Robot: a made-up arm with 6 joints.
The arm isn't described. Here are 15 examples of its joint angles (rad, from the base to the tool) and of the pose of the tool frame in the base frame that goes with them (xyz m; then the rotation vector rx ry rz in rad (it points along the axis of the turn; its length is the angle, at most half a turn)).
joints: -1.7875 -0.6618 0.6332 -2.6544 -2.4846 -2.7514
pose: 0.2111 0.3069 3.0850 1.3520 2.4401 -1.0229
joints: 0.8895 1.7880 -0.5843 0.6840 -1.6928 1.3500
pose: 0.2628 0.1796 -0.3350 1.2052 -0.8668 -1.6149
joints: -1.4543 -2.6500 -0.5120 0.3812 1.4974 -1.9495
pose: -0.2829 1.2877 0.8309 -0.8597 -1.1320 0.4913
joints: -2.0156 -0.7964 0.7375 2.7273 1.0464 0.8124
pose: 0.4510 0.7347 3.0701 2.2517 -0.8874 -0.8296
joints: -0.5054 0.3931 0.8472 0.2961 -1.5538 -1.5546
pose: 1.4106 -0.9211 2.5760 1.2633 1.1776 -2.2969
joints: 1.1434 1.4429 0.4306 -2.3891 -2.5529 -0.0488
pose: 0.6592 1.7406 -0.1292 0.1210 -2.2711 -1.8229
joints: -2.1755 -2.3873 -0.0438 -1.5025 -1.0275 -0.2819
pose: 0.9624 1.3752 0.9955 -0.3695 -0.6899 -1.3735
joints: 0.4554 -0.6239 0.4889 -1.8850 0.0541 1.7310
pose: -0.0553 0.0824 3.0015 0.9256 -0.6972 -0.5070
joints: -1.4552 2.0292 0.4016 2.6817 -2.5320 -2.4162
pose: 0.2265 -1.0970 -1.0116 1.4100 0.7731 2.5123
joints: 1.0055 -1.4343 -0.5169 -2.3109 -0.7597 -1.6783
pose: -0.2721 -0.2076 2.0323 0.1801 -2.4610 -1.3350
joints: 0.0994 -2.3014 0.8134 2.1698 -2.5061 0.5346
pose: -2.2309 -0.1552 -0.0100 1.5386 0.8082 -1.4799
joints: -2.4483 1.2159 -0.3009 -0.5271 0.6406 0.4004
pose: -0.9583 -0.6719 -0.0550 -0.6209 -0.9625 2.2285
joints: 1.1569 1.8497 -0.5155 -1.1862 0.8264 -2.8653
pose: 0.0923 0.1156 -0.2955 2.0141 0.9075 -1.9117
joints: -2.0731 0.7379 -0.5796 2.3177 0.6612 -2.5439
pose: -0.5127 -1.1414 0.5177 1.6557 1.6737 -1.7951
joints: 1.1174 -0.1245 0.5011 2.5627 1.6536 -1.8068
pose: 0.2527 0.8381 2.8778 -0.8070 -0.6004 1.1371
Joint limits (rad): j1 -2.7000..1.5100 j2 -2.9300..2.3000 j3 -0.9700..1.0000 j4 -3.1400..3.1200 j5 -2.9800..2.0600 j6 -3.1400..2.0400
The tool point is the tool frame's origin. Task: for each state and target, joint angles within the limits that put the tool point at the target. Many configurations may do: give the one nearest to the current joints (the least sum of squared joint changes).
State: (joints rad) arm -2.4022 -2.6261 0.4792 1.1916 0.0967 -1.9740
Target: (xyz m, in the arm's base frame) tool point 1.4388 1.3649 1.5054
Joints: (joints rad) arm -2.4043 -1.9050 0.2497 1.1868 0.0841 -1.9710
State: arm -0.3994 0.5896 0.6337 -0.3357 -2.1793 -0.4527
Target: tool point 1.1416 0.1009 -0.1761
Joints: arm 0.1420 1.3394 -0.1942 -0.4240 -2.1757 -0.4642
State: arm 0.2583 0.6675 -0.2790 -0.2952 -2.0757 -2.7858
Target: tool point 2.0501 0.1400 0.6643
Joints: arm 0.1270 1.0069 0.3803 -0.2273 -2.0454 -2.7704
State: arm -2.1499 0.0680 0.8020 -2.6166 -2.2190 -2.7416
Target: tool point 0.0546 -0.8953 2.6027
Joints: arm -1.6639 -0.2597 0.2184 -2.5776 -2.2415 -2.7662
